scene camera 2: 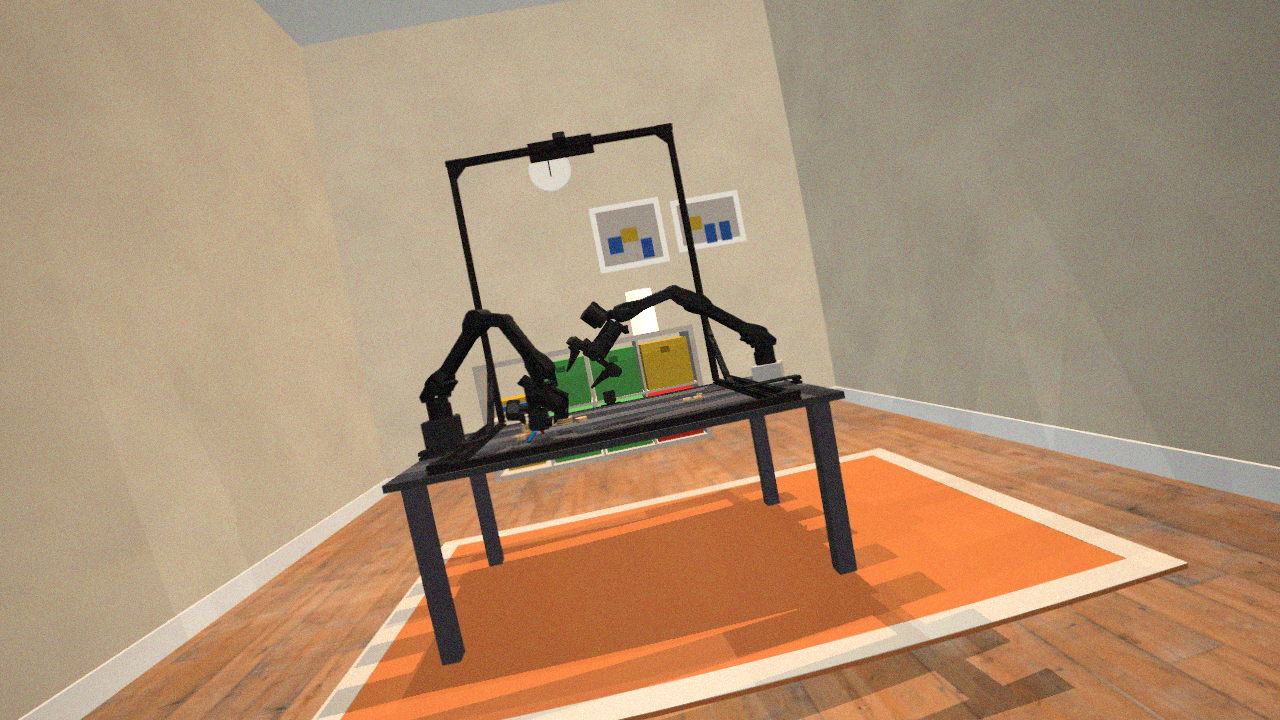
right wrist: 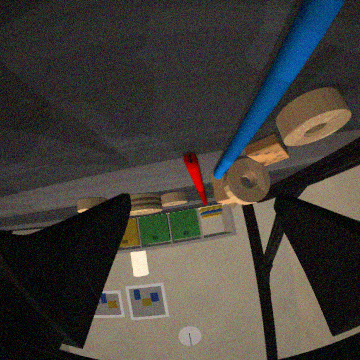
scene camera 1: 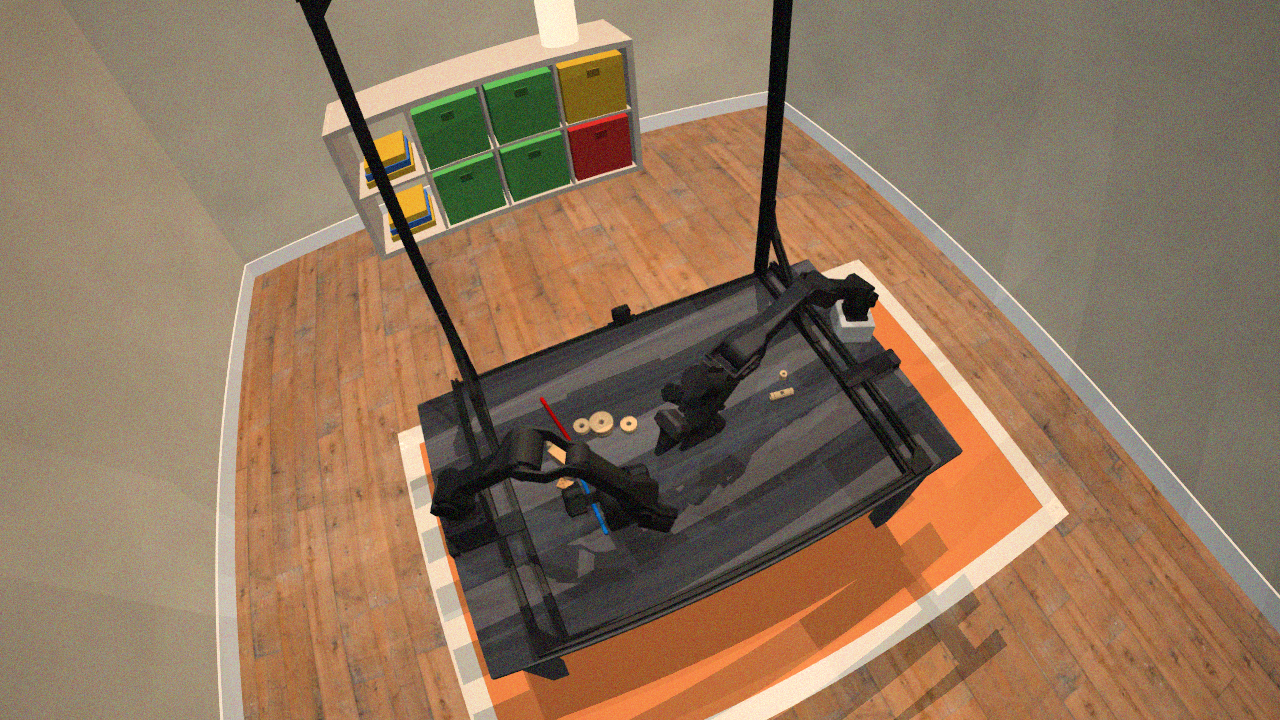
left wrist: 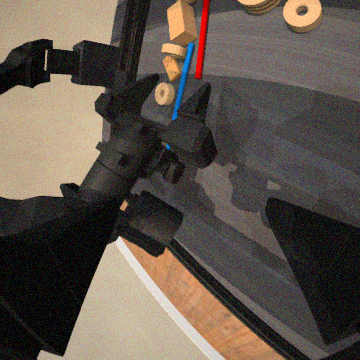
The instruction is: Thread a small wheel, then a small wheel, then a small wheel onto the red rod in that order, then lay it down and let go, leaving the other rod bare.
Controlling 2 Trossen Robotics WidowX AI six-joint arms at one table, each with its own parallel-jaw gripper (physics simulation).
Labels:
My left gripper is open and holds nothing. Also in view: a blue rod. My right gripper is open, with nothing in its grasp.

